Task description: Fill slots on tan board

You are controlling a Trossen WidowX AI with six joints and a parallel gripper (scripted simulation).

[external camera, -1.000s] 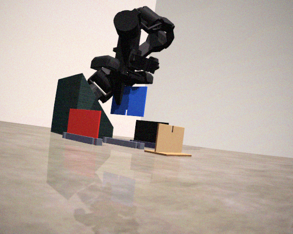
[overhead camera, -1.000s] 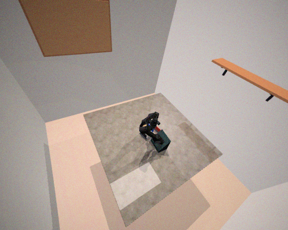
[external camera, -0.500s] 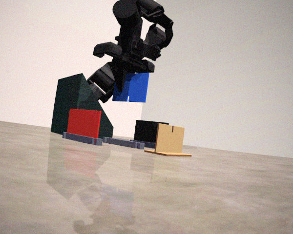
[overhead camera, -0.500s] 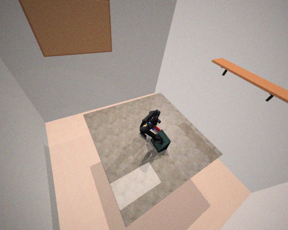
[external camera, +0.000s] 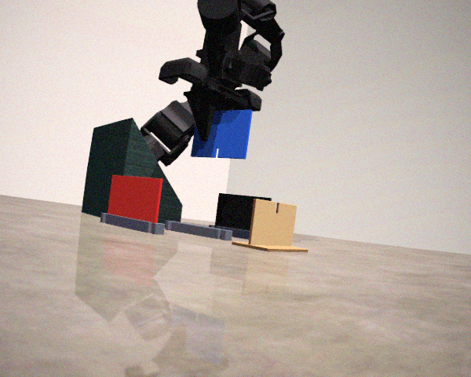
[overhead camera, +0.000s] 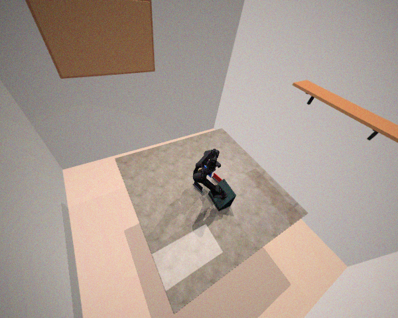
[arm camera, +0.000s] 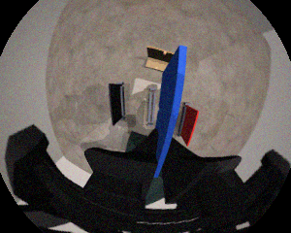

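Right now the tan board is 140 mm ahead of my gripper tip, 20 mm to the left of it and 110 mm below it. The rest, counted from my gripper tip: red board 10 mm behind, 100 mm to the right, 110 mm below; then black board 10 mm behind, 100 mm to the left, 110 mm below; then blue board 20 mm ahead, 10 mm to the left.
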